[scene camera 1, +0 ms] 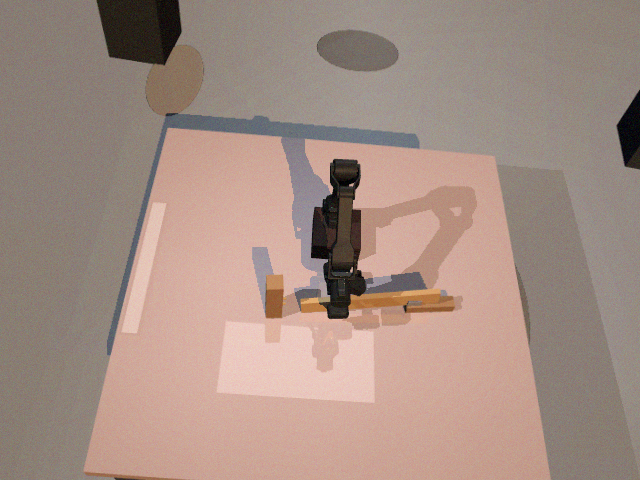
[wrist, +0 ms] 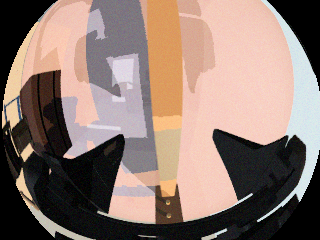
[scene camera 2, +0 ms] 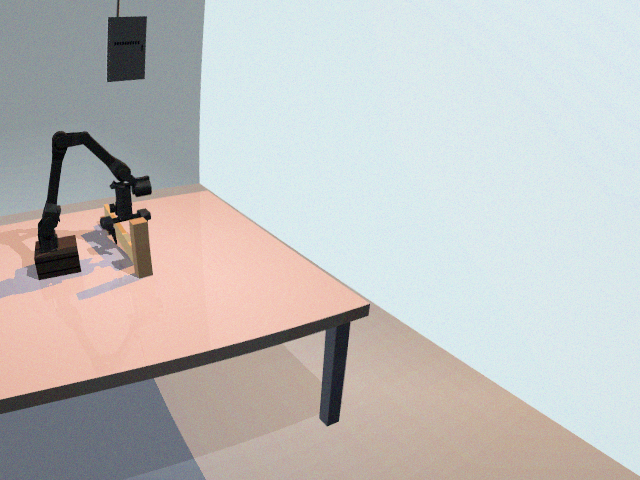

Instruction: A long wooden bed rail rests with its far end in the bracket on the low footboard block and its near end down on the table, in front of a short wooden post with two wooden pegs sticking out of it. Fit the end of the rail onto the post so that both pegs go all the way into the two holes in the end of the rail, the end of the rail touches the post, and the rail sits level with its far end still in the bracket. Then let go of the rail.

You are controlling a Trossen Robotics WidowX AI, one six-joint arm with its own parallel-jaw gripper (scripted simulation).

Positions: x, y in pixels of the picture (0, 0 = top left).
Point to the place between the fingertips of the gripper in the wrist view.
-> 169, 136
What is the gripper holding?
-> Nothing.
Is the gripper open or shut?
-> Open.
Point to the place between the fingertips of the gripper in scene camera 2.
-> At 127, 241
